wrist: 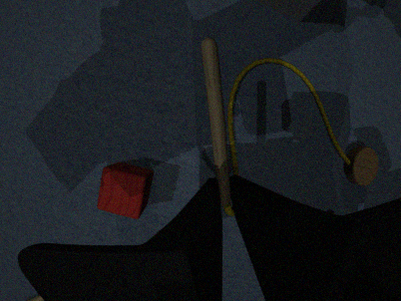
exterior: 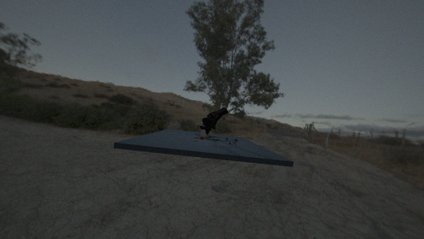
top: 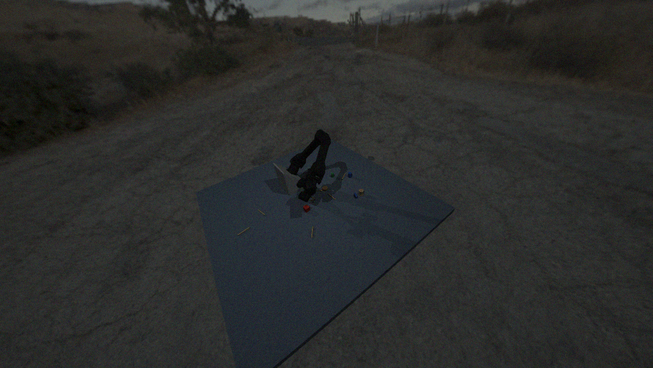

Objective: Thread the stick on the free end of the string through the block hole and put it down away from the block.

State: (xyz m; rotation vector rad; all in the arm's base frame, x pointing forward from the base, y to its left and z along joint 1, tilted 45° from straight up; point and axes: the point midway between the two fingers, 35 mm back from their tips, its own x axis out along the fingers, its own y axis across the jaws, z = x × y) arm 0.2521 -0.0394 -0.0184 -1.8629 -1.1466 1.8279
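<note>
The red block lies 3 cm ahead of my gripper tip, 6 cm to the right of it and 5 cm below it. Round my gripper tip: thin wooden stick 1 cm behind; green object 9 cm behind, 30 cm to the left, 5 cm below; blue object 18 cm ahead, 24 cm to the left, 5 cm below.
</note>
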